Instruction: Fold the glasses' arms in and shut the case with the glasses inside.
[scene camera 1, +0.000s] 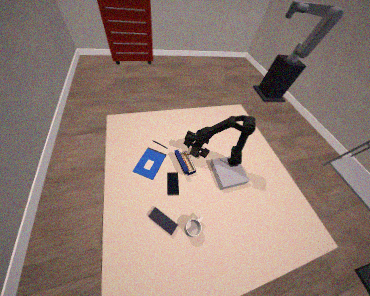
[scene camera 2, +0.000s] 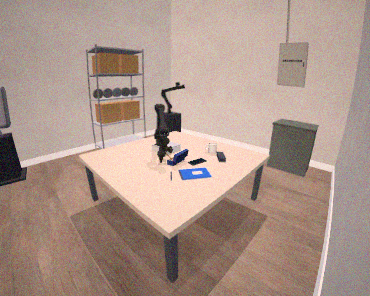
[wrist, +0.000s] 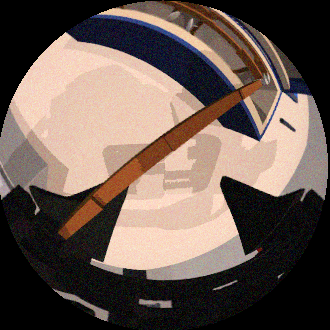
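Seen in the pictures: gripper, fingertip midpoint: (scene camera 2: 161, 161) (wrist: 177, 179); arm's base, link origin: (scene camera 1: 232, 162).
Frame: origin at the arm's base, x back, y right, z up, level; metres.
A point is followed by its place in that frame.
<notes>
The open navy case (scene camera 1: 181, 163) @[y 0.011, x -0.371, z 0.036 m] (scene camera 2: 181, 156) @[y 0.049, x -0.383, z 0.008 m] (wrist: 175, 60) lies on the table with its lid raised. The brown glasses (wrist: 252, 62) sit in it; one arm lies along the frame inside the case. The other arm (wrist: 155, 150) sticks out over the case's near wall, and its free end shows across the left finger in the wrist view. My gripper (scene camera 1: 194, 146) @[y 0.146, x -0.247, z -0.051 m] (scene camera 2: 166, 154) (wrist: 177, 179) @[y 0.146, x -0.247, z -0.051 m] is open and empty, low beside the open side of the case. The arm crosses the view above the gap between the fingers; contact cannot be told. The glasses' details are too small in the scene views.
A grey flat box (scene camera 1: 230, 176) @[y -0.101, x -0.054, z 0.000 m] lies by the robot's base. A black phone (scene camera 1: 173, 183) @[y -0.083, x -0.430, z -0.051 m] (scene camera 2: 197, 161) @[y -0.076, x -0.438, z -0.051 m], a blue booklet (scene camera 1: 142, 168) @[y 0.045, x -0.622, z -0.051 m] (scene camera 2: 187, 174) @[y 0.140, x -0.553, z -0.051 m] and a pen (scene camera 1: 160, 144) @[y 0.231, x -0.488, z -0.051 m] (scene camera 2: 171, 175) @[y 0.236, x -0.495, z -0.050 m] lie beyond the case. A dark block (scene camera 1: 163, 220) @[y -0.291, x -0.513, z -0.024 m] (scene camera 2: 221, 157) @[y -0.242, x -0.555, z -0.024 m] and a mug (scene camera 1: 193, 228) @[y -0.354, x -0.353, z -0.051 m] (scene camera 2: 213, 148) @[y -0.328, x -0.395, z -0.007 m] stand farther off.
</notes>
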